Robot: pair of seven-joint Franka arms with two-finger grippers.
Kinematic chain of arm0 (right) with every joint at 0, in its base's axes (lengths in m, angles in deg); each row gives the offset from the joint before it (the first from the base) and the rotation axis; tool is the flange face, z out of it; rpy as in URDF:
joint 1: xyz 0 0 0.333 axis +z
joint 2: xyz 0 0 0 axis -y
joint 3: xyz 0 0 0.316 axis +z
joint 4: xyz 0.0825 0 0 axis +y
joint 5: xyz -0.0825 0 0.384 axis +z
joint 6: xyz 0 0 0 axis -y
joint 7: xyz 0.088 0 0 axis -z
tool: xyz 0 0 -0.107 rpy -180 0 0
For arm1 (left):
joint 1: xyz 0 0 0.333 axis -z
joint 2: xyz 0 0 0 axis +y
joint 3: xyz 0 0 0.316 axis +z
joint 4: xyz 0.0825 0 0 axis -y
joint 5: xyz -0.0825 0 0.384 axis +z
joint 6: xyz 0 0 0 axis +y
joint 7: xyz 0.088 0 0 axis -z
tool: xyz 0 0 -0.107 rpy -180 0 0
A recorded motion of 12 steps. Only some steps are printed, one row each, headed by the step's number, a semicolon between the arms.
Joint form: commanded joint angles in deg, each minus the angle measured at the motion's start. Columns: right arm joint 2, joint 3, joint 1, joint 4, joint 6, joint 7, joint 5; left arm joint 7, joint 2, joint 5, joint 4, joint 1, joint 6, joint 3.
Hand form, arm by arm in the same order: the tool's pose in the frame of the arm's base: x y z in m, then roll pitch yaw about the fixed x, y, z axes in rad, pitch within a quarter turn. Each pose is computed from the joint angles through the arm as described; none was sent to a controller.
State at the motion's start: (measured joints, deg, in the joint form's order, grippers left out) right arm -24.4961 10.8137 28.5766 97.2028 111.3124 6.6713 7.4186; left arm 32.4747 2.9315 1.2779 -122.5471 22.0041 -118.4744 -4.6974
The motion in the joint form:
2: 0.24 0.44 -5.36 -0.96 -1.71 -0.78 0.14; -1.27 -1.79 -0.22 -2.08 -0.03 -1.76 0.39
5: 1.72 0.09 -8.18 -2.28 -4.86 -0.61 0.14; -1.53 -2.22 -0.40 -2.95 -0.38 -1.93 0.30
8: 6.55 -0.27 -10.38 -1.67 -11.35 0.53 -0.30; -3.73 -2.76 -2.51 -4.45 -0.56 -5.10 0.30
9: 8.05 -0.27 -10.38 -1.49 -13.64 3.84 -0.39; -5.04 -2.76 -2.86 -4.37 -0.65 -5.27 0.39
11: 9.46 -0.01 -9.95 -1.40 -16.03 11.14 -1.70; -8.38 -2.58 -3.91 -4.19 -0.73 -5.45 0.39
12: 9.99 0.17 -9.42 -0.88 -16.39 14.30 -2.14; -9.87 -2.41 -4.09 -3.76 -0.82 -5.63 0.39
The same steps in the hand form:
2: 0.5326 0.3624 0.3476 -2.9642 0.2077 0.4519; 0.4719 -0.2320 0.3748 3.1030 0.0896 -1.0152
5: 0.5498 0.3321 0.3703 -2.9691 0.2136 0.4019; 0.4692 -0.2282 0.3724 3.0992 0.0927 -1.0047
8: 0.5442 0.3000 0.4105 -2.9971 0.2531 0.3563; 0.4680 -0.2276 0.3702 3.0961 0.0467 -0.9413
9: 0.5369 0.2972 0.4226 -3.0197 0.2766 0.3026; 0.4693 -0.2267 0.3711 3.0948 0.0417 -0.9117
11: 0.5270 0.2986 0.4341 -3.0852 0.2995 0.1890; 0.4705 -0.2272 0.3711 3.0849 0.0357 -0.8413
12: 0.5205 0.3030 0.4352 -3.1122 0.3048 0.1446; 0.4731 -0.2277 0.3731 3.0862 0.0290 -0.8118

